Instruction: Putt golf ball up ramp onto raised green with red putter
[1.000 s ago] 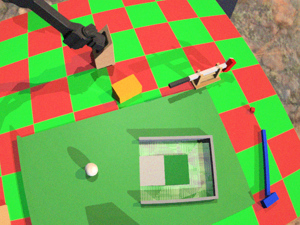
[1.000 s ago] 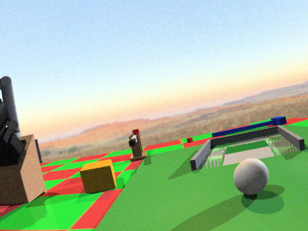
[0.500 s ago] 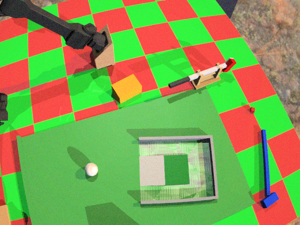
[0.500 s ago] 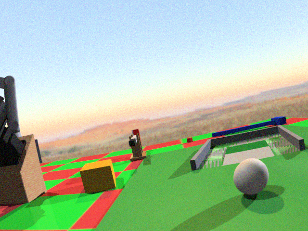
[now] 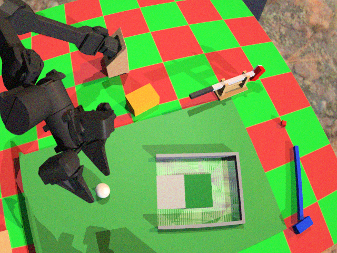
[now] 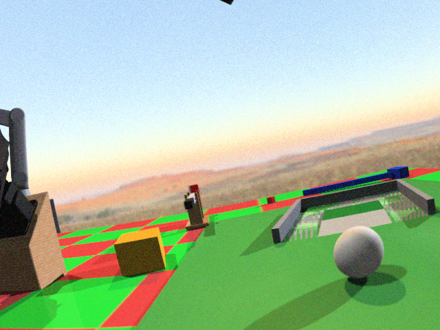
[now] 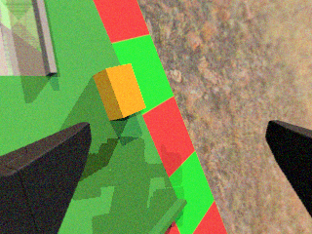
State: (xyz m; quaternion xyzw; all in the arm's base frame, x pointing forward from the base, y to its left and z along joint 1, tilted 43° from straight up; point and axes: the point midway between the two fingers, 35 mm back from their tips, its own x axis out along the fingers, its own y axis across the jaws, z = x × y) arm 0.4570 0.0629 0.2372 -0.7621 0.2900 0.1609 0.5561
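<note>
Right now my gripper tip is 46 cm to the right of the wooden stand, 27 cm past it and 26 cm above it. Round my gripper tip: green mat (29 cm below, 9 cm to the left); then white golf ball (27 cm below, 6 cm behind, 3 cm to the right); then blue putter (55 cm to the left, 28 cm below, 14 cm ahead).
</note>
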